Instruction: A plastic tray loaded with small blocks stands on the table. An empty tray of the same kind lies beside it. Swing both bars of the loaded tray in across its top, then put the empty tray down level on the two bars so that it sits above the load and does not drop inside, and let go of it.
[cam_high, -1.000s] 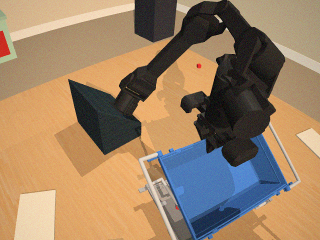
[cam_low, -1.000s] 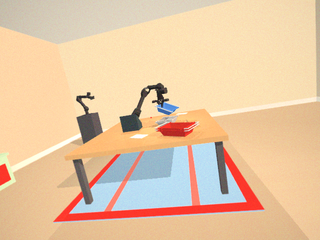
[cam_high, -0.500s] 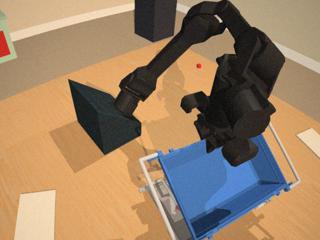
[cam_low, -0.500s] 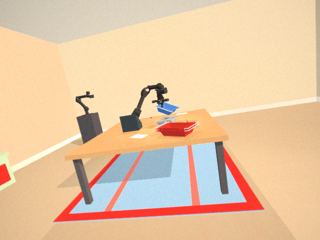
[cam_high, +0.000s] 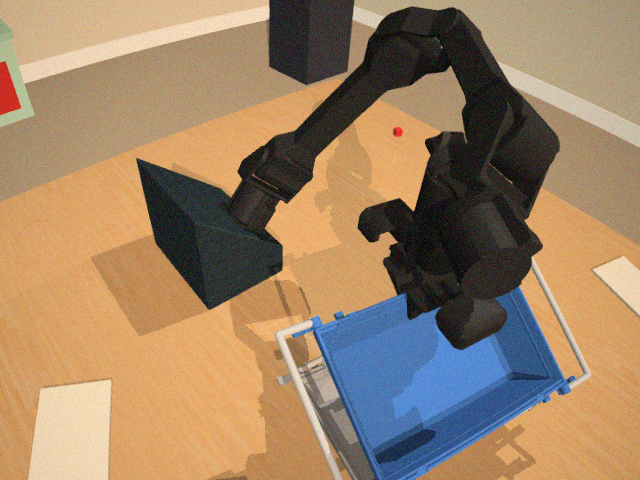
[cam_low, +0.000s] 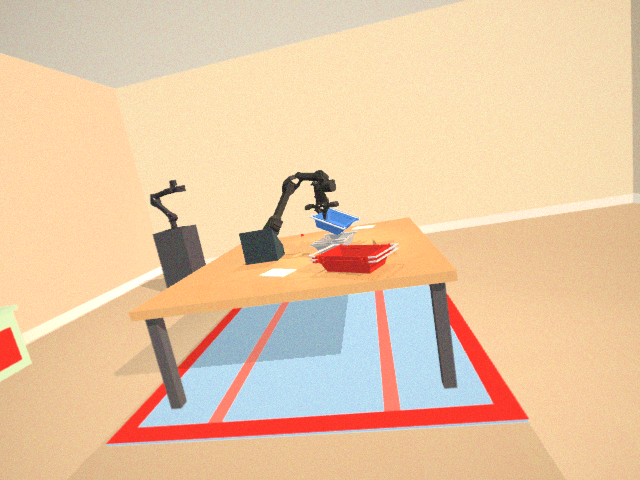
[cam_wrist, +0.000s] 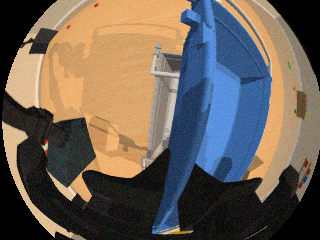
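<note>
Right now my gripper tip is 7 cm short of the blue tray and 2 cm to the left of it.
</note>
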